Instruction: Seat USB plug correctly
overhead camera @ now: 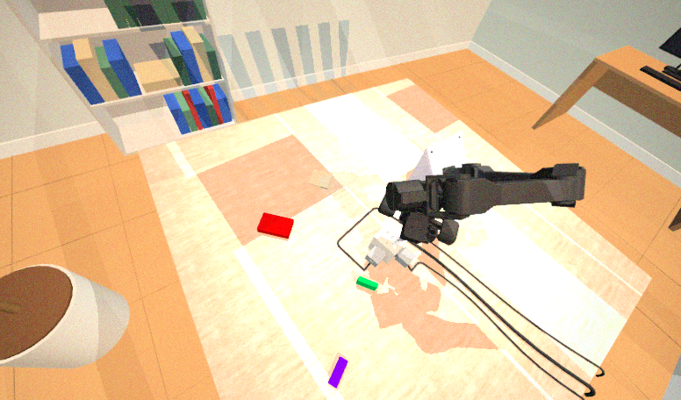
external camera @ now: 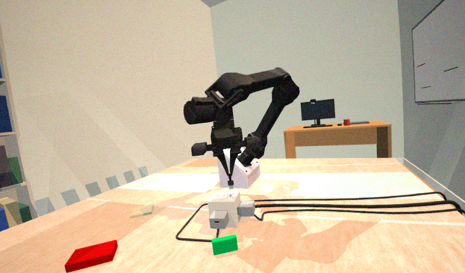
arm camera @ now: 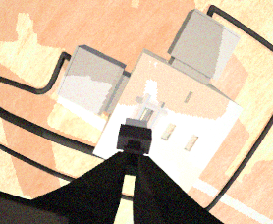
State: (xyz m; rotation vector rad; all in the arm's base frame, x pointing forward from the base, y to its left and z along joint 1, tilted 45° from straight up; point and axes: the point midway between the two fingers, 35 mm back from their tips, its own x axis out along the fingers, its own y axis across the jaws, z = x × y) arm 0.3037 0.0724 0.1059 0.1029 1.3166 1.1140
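My gripper tip is now 2 cm above the dark USB plug. Also, from my gripper tip: purple block: 29 cm ahead, 19 cm to the left, 13 cm below; then USB socket: 7 cm below; then green block: 12 cm below, 12 cm ahead, 5 cm to the left.
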